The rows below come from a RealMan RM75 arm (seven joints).
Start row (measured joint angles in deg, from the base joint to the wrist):
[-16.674 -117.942 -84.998 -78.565 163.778 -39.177 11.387]
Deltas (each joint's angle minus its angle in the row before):
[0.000 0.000 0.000 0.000 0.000 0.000 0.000]
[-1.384 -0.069 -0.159 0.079 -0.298 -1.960 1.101]
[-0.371 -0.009 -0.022 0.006 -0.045 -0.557 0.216]
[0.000 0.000 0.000 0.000 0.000 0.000 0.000]
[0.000 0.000 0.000 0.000 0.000 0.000 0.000]
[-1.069 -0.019 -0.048 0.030 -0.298 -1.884 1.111]
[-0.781 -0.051 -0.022 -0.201 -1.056 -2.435 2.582]
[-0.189 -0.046 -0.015 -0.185 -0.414 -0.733 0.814]
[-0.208 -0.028 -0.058 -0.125 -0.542 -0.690 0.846]
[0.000 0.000 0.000 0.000 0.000 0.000 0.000]
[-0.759 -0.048 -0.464 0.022 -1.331 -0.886 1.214]
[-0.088 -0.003 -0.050 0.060 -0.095 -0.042 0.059]
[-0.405 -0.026 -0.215 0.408 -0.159 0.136 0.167]
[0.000 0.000 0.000 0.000 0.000 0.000 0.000]
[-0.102 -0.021 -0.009 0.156 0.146 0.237 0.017]
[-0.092 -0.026 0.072 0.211 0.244 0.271 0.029]
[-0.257 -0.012 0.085 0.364 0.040 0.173 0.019]
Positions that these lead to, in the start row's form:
[-16.674 -117.942 -84.998 -78.565 163.778 -39.177 11.387]
[-18.058 -118.011 -85.157 -78.486 163.480 -41.137 12.488]
[-18.429 -118.020 -85.179 -78.480 163.435 -41.694 12.704]
[-18.429 -118.020 -85.179 -78.480 163.435 -41.694 12.704]
[-18.429 -118.020 -85.179 -78.480 163.435 -41.694 12.704]
[-19.498 -118.039 -85.227 -78.450 163.137 -43.578 13.815]
[-20.279 -118.090 -85.249 -78.651 162.081 -46.013 16.397]
[-20.468 -118.136 -85.264 -78.836 161.667 -46.746 17.211]
[-20.676 -118.164 -85.322 -78.961 161.125 -47.436 18.057]
[-20.676 -118.164 -85.322 -78.961 161.125 -47.436 18.057]
[-21.435 -118.212 -85.786 -78.939 159.794 -48.322 19.271]
[-21.523 -118.215 -85.836 -78.879 159.699 -48.364 19.330]
[-21.928 -118.241 -86.051 -78.471 159.540 -48.228 19.497]
[-21.928 -118.241 -86.051 -78.471 159.540 -48.228 19.497]
[-22.030 -118.262 -86.060 -78.315 159.686 -47.991 19.514]
[-22.122 -118.288 -85.988 -78.104 159.930 -47.720 19.543]
[-22.379 -118.300 -85.903 -77.740 159.970 -47.547 19.562]

